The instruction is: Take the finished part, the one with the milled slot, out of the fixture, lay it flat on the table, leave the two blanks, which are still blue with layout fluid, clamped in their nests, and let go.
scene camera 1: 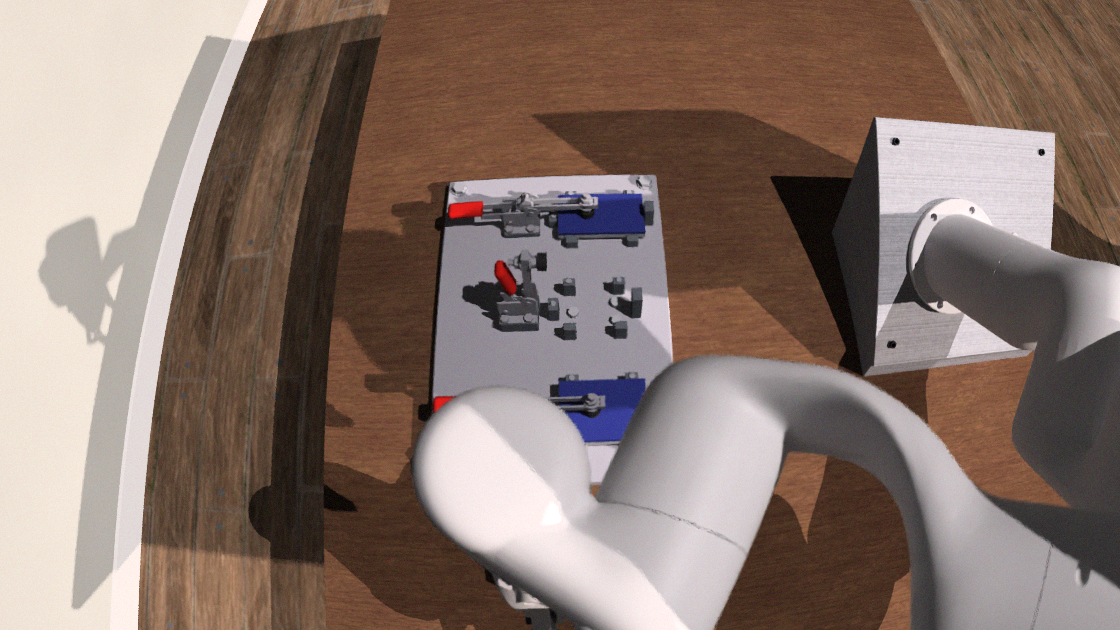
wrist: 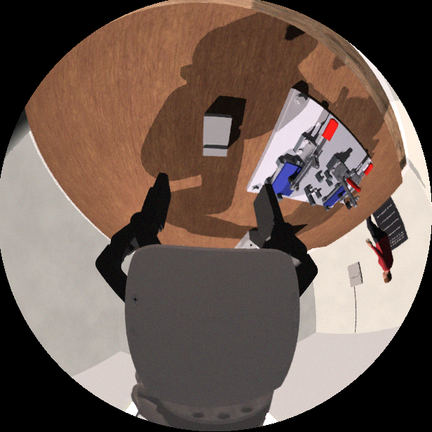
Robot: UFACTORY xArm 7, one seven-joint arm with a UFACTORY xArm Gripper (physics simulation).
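Places are measured from the arm's base along level axes (x ahead, y left, z up), in millimetres.
Pixels of known places: arm's base at its link origin: [scene camera 1: 952, 255].
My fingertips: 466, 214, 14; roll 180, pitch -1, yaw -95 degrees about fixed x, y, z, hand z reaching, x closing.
Observation:
Ahead of a thing's pixels: the offset from my fingertips to its top centre, as dx, dy, dz. "pt": to the spot under its first point.
The finished part [wrist: 217, 131], a bare grey block with a dark slot line across it, lies flat on the table in the wrist view; it does not show in the scene view. My gripper [wrist: 214, 187] is open and empty, raised above the table, with the part beyond its fingertips and apart from them. In the scene view the arm hides the fingers. One blue blank @[-69, -154, -95] [scene camera 1: 610, 423] [wrist: 286, 179] sits under its clamp in the near nest, partly hidden by the arm in the scene view. The other blue blank @[-104, -371, -100] [scene camera 1: 618, 220] [wrist: 334, 198] sits clamped in the far nest.
The fixture plate @[pt +41, -236, -116] [scene camera 1: 477, 356] [wrist: 280, 140] stands beside the part with a gap of table between. Its middle nest is empty, and that nest's clamp with a red handle @[+3, -275, -21] [scene camera 1: 505, 278] [wrist: 353, 185] stands raised. The metal robot base [scene camera 1: 963, 172] is at the right in the scene view.

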